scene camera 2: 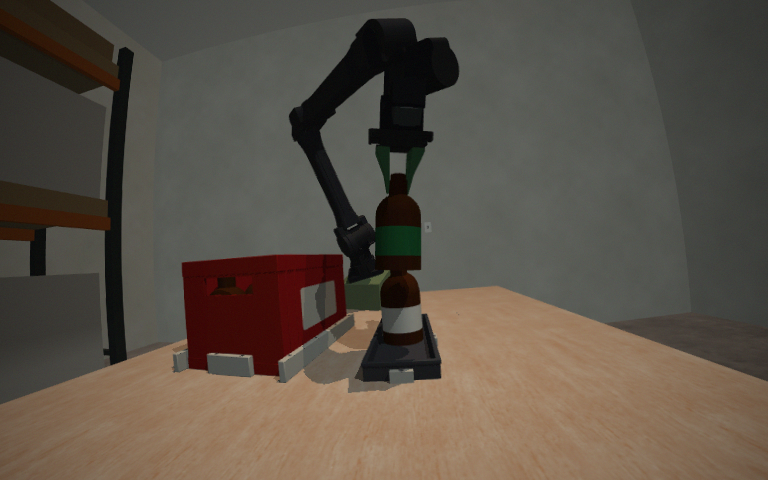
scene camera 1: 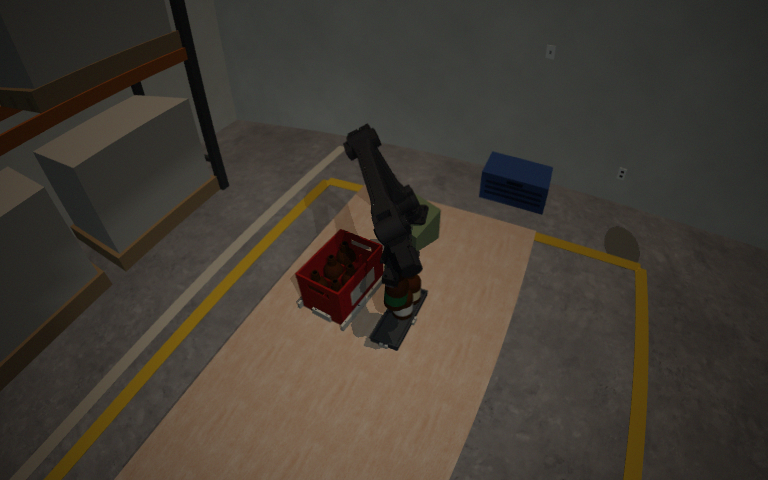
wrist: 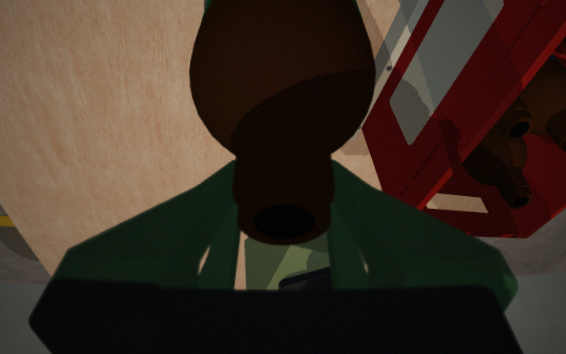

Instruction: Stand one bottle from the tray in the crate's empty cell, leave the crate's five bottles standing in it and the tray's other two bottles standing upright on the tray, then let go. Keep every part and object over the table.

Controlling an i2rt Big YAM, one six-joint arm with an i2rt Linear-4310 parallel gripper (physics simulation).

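Places are measured from the arm's base along level axes (x back, y right, z up), in metres.
Pixels of known places: gripper, fingertip midpoint: (scene camera 2: 397, 194) (wrist: 283, 175); arm's base at its link origin: (scene camera 2: 366, 272) (scene camera 1: 413, 215).
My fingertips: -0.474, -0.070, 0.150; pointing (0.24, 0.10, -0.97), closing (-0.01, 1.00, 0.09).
Note:
For each thing: its middle in the pictures, then the offset to it from my fingertips, as dx, dy, dz. Level surfaces: height alone.
- brown bottle with a green label, body centre: (wrist: 282, 65) (scene camera 2: 398, 221) (scene camera 1: 396, 286) -0.014, +0.004, -0.048
- dark tray at the middle of its body: (scene camera 2: 403, 338) (scene camera 1: 400, 315) +0.032, +0.005, -0.252
- red crate at the middle of its body: (wrist: 512, 84) (scene camera 2: 278, 301) (scene camera 1: 342, 276) +0.093, +0.242, -0.177
- wooden table at its surface level: dz -0.265
My gripper (scene camera 2: 398, 183) (wrist: 283, 175) is shut on the neck of a brown bottle with a green label (scene camera 1: 395, 297) (scene camera 2: 398, 240) (wrist: 282, 90). The bottle hangs upright above the dark tray (scene camera 1: 385, 338) (scene camera 2: 373, 371), its base near the height of a tray bottle's mouth. Two white-labelled bottles stand upright on the tray: one bottle (scene camera 1: 403, 310) (scene camera 2: 402, 321) in front, another bottle (scene camera 1: 416, 291) behind it, hidden in scene view 2. The red crate (scene camera 1: 313, 297) (scene camera 2: 232, 328) (wrist: 425, 155) stands left of the tray, holding several brown bottles (scene camera 1: 332, 268) (wrist: 492, 155). Its empty cell cannot be made out clearly.
Pale grey strips (scene camera 2: 317, 346) edge the crate's foot. A green block (scene camera 1: 428, 230) (scene camera 2: 362, 297) (wrist: 260, 260) is behind the tray, by the arm's base. The wooden table (scene camera 1: 317, 418) (scene camera 2: 538, 396) extends in front. A blue box (scene camera 1: 515, 181) and racking with large boxes are beyond the table.

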